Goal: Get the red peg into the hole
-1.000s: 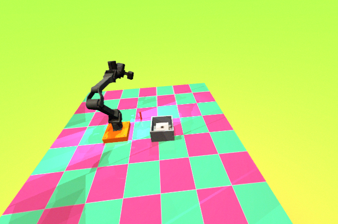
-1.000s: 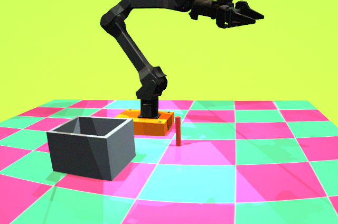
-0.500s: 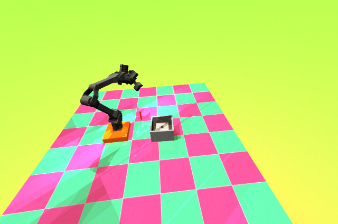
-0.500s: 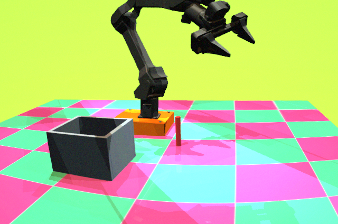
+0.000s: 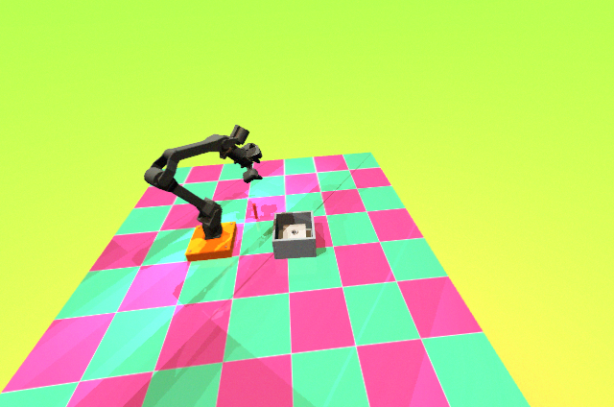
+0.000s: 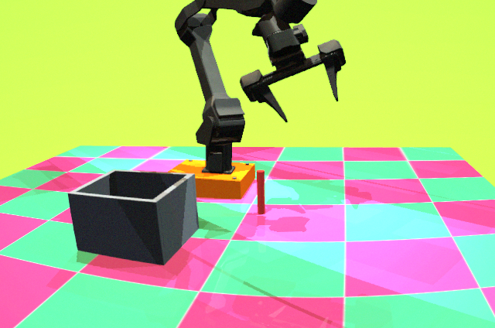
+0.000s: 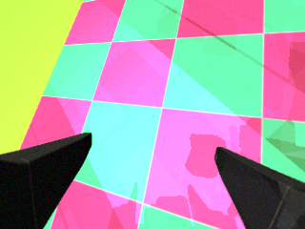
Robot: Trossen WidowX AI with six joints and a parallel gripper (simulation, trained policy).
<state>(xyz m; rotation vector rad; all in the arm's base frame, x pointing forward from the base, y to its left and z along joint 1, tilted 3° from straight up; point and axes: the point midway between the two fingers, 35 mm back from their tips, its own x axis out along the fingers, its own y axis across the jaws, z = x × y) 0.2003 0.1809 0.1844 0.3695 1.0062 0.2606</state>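
Now: the red peg 5 cm behind my gripper tip, 9 cm to the right of it and 15 cm below it. Round my gripper tip: grey box: 11 cm ahead, 28 cm to the right, 17 cm below; pale plate: 11 cm ahead, 28 cm to the right, 15 cm below.
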